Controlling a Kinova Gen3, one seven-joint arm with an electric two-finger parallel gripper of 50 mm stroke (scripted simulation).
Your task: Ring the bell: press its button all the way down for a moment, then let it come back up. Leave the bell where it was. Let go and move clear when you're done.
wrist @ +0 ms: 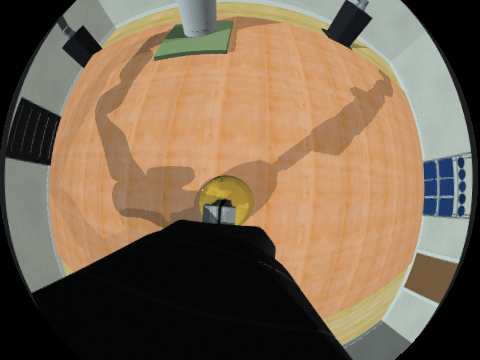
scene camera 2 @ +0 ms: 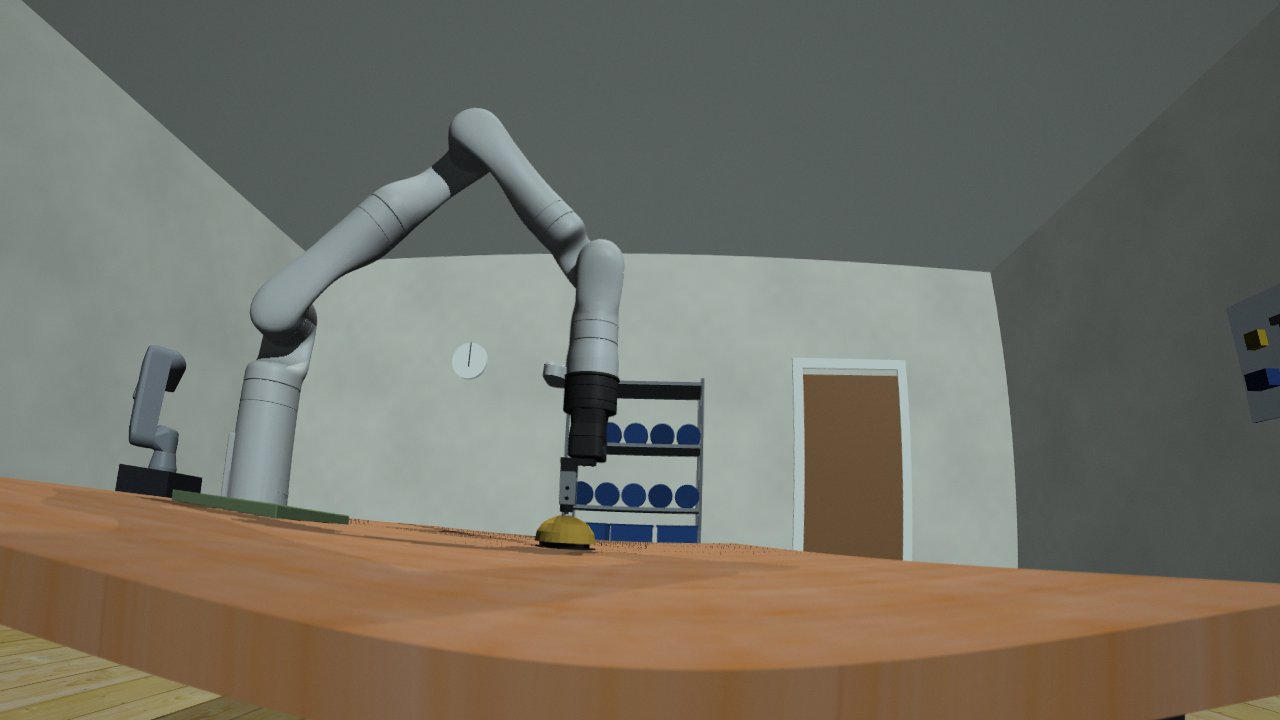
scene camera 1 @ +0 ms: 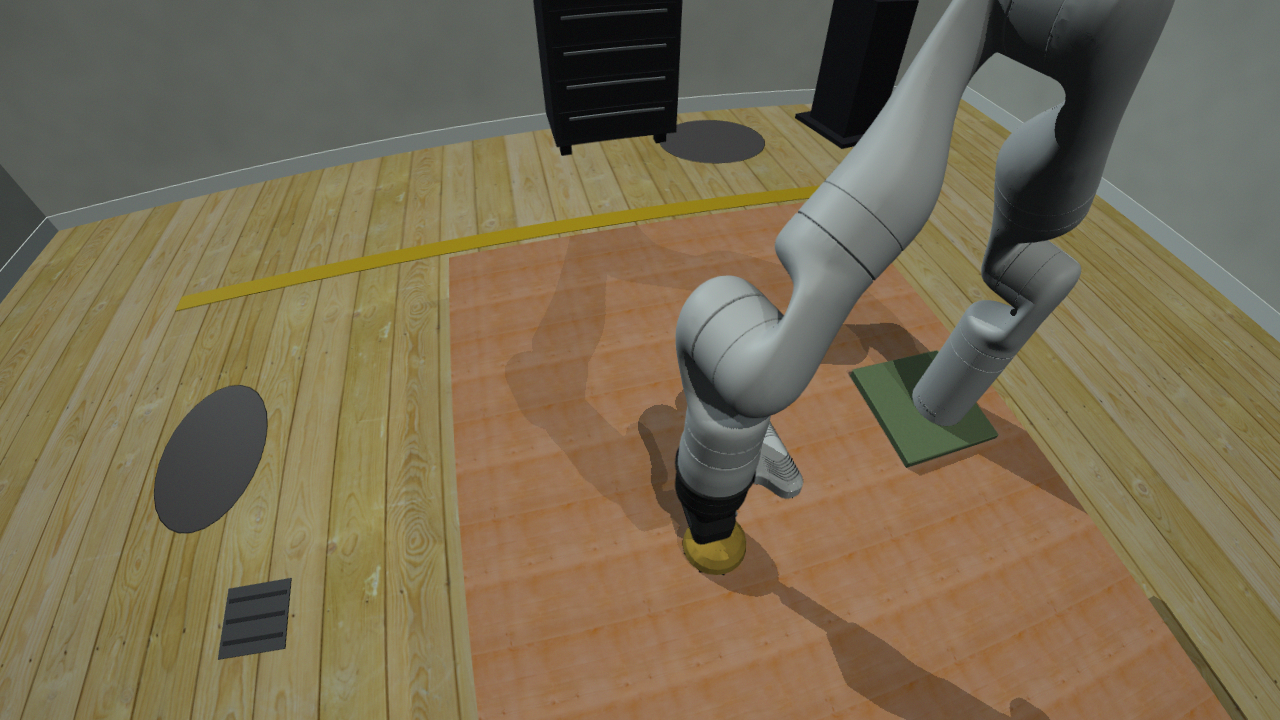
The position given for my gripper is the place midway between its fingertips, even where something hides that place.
In view: my gripper (scene camera 2: 567, 504) and a bell (scene camera 1: 720, 557).
The bell shows as well in the wrist view (wrist: 228, 187) and in scene camera 2 (scene camera 2: 568, 532). My gripper also shows in the wrist view (wrist: 223, 208) and in scene camera 1 (scene camera 1: 718, 528).
